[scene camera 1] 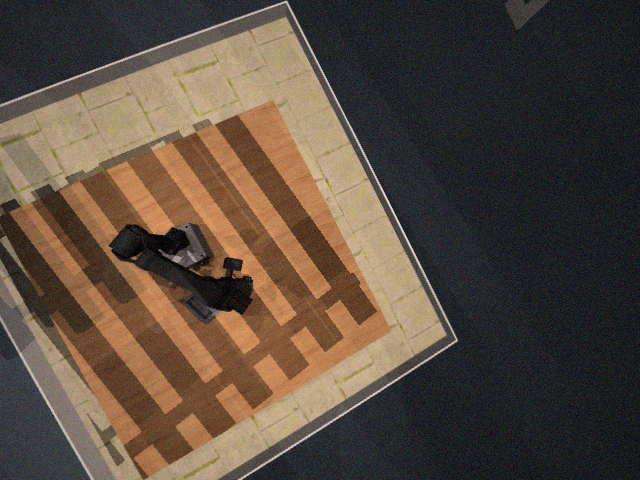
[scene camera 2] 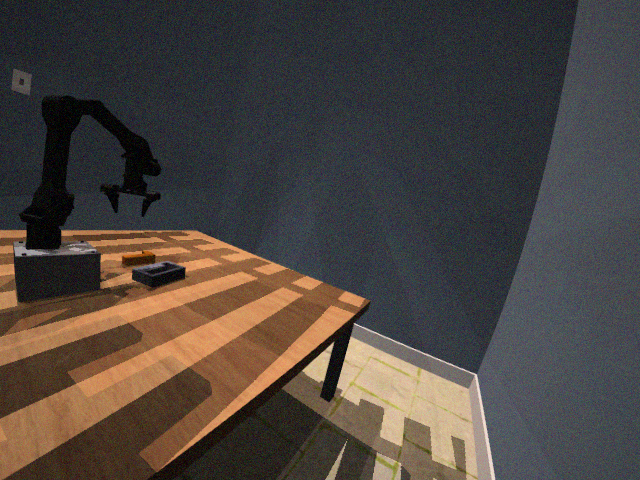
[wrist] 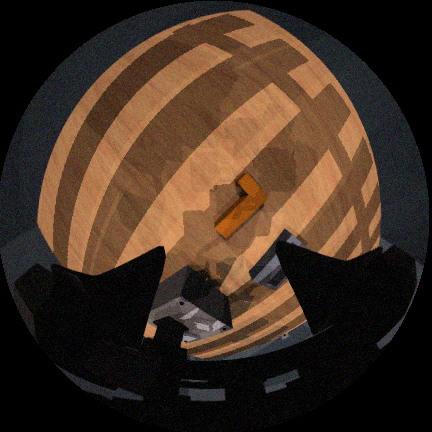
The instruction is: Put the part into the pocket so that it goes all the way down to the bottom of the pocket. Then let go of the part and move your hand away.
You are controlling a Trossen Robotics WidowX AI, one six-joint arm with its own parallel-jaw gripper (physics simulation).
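Places are measured from the arm's base along level axes (x right, y back, z down), in millimetres.
Where they show: gripper, between the fingertips: (scene camera 1: 234, 280) (scene camera 2: 129, 215) (wrist: 221, 249); arm's base, origin of its link: (scene camera 1: 179, 240) (scene camera 2: 42, 246) (wrist: 169, 325).
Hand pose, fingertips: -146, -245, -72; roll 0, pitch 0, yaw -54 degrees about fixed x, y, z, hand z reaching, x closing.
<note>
Things, the pixels of their centre, and the offset from my fingertips, as dx, dy, dz. Level surfaces: height alone.
- orange L-shaped block, middle of its body: (wrist: 234, 204) (scene camera 2: 137, 257) +25, -29, +161
- dark grey-blue rectangular block, middle of its body: (wrist: 280, 261) (scene camera 2: 160, 272) (scene camera 1: 202, 305) +211, -44, +158
- striped wooden table, height of its surface: dz +176
The part is an orange L-shaped block (scene camera 2: 138, 257) (wrist: 242, 210) lying flat on the table, near the middle of the wrist view. In scene camera 1 the arm hides nearly all of it. The pocket is in a dark grey-blue rectangular block (scene camera 2: 158, 279) (scene camera 1: 200, 310) (wrist: 257, 270) that stands on the table a short way from the part; the arm and a finger cover some of it in scene camera 1 and the wrist view. The gripper (scene camera 2: 129, 213) (wrist: 220, 247) is open and empty, pointing down, high above the table and the part.
The arm's grey base box (scene camera 2: 56, 273) (scene camera 1: 199, 245) (wrist: 192, 305) stands on the striped wooden table (scene camera 1: 356, 304) (scene camera 2: 248, 330), close to the part and the pocket block. The table's corner and a leg (scene camera 2: 337, 366) show in scene camera 2.
</note>
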